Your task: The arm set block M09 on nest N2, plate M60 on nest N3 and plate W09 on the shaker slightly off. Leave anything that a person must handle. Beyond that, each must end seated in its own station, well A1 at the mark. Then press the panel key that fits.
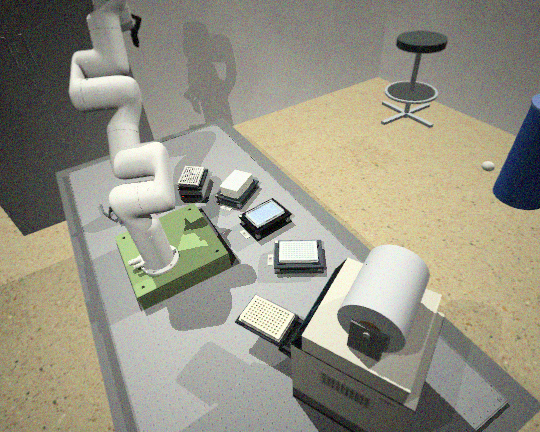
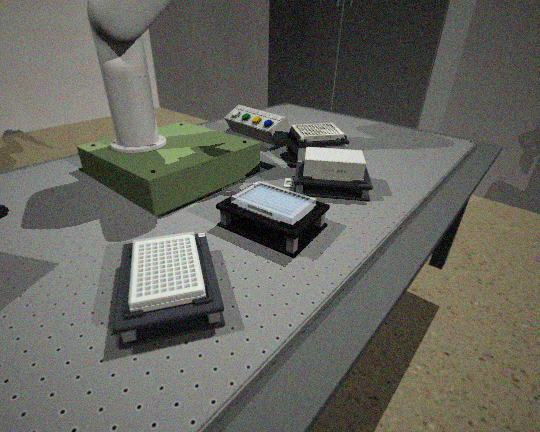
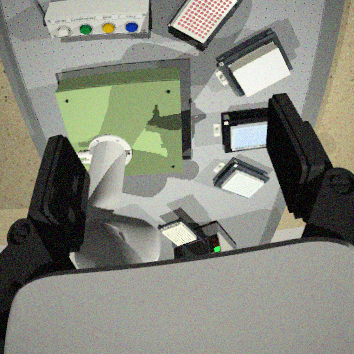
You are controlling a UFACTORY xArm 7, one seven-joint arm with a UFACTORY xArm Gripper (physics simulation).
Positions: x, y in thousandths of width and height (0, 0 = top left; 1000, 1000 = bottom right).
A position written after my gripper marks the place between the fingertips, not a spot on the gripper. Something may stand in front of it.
Note:
My gripper (image 3: 479, 386) is open, with nothing in its grasp. I also see a blue-tinted plate (image 2: 518, 473), a button box (image 3: 165, 72) and a white cylinder (image 1: 718, 677).
The blue-tinted plate also shows in image 3 (image 3: 702, 383).

